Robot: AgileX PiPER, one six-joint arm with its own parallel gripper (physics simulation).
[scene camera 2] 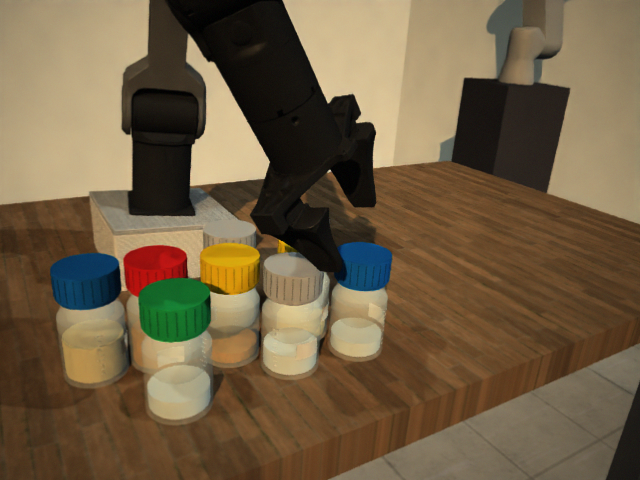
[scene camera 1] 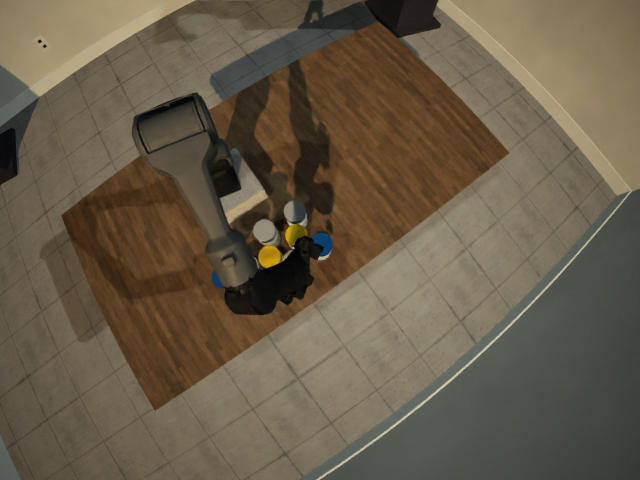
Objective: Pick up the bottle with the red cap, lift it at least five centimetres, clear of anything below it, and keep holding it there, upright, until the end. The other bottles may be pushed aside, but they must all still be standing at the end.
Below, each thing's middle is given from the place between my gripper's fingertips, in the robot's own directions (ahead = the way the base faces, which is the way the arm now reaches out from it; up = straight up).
My hand is 4 cm past the blue-capped bottle [scene camera 2: 359,299], 3 cm to the right of it and 9 cm above it. The rest, counted from my hand: red-capped bottle [scene camera 2: 143,266]: 7 cm behind, 16 cm to the right, 9 cm below; green-capped bottle [scene camera 2: 177,354]: 1 cm ahead, 15 cm to the right, 9 cm below.
